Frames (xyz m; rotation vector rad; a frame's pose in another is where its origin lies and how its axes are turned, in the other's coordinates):
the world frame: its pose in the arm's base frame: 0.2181 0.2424 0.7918 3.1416 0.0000 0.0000
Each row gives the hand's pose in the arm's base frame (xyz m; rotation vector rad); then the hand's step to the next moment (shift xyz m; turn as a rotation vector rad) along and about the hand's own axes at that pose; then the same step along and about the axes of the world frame.
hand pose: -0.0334 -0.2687 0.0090 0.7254 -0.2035 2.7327
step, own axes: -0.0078 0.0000 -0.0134 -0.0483 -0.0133 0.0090
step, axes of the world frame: 0.0003 -0.0009 0.0155 0.0484 0.0017 0.0158
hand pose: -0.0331 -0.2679 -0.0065 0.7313 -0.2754 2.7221
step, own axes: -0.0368 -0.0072 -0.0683 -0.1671 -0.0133 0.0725
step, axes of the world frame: 0.0016 -0.0156 0.0763 0.1749 0.0472 0.0228
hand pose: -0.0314 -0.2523 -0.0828 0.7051 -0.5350 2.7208
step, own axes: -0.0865 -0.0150 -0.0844 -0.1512 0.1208 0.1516
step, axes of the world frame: 0.0437 -0.0336 0.1086 0.1464 0.1971 -0.0120
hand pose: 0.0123 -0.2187 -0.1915 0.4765 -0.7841 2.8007
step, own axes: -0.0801 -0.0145 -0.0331 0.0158 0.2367 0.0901
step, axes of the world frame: 0.0700 -0.0219 0.0484 -0.0555 0.2454 0.0327
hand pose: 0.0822 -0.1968 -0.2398 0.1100 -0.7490 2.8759
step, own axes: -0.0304 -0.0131 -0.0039 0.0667 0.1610 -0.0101
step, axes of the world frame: 0.0321 -0.0088 0.0006 -0.0948 0.1240 0.0781
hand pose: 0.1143 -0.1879 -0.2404 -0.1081 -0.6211 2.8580
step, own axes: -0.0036 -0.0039 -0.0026 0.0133 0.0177 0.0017
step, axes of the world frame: 0.0046 -0.0037 0.0006 -0.0166 0.0134 0.0062
